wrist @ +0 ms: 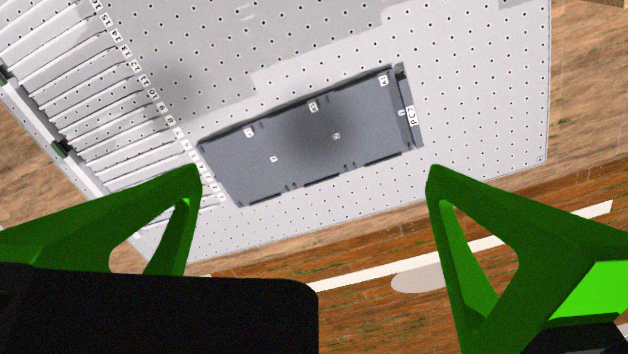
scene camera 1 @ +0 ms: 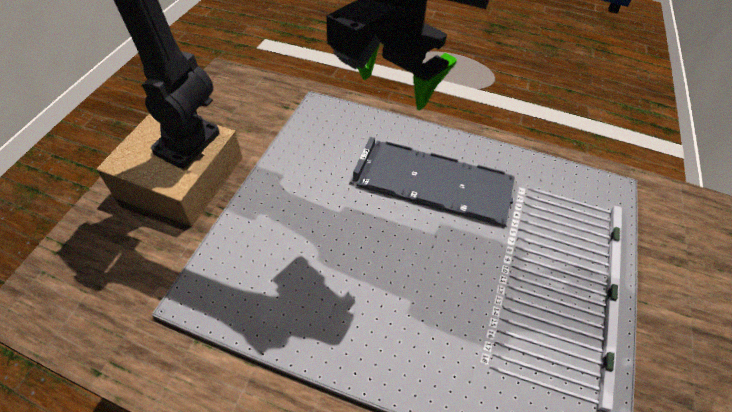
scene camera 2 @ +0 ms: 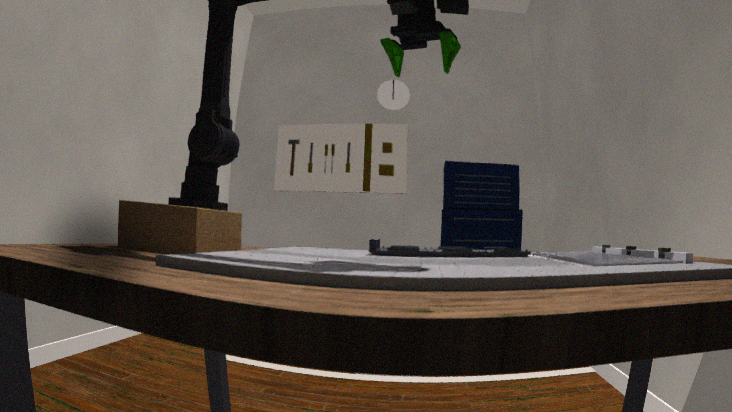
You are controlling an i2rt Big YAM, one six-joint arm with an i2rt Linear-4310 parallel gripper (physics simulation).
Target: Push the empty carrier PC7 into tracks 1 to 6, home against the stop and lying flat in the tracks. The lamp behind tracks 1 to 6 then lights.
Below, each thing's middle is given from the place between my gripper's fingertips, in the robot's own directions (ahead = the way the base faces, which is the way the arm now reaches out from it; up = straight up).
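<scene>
Gripper 31 cm above the dark grey carrier PC7 (scene camera 1: 483,193), 5 cm short of it, 16 cm to the right of it.
</scene>
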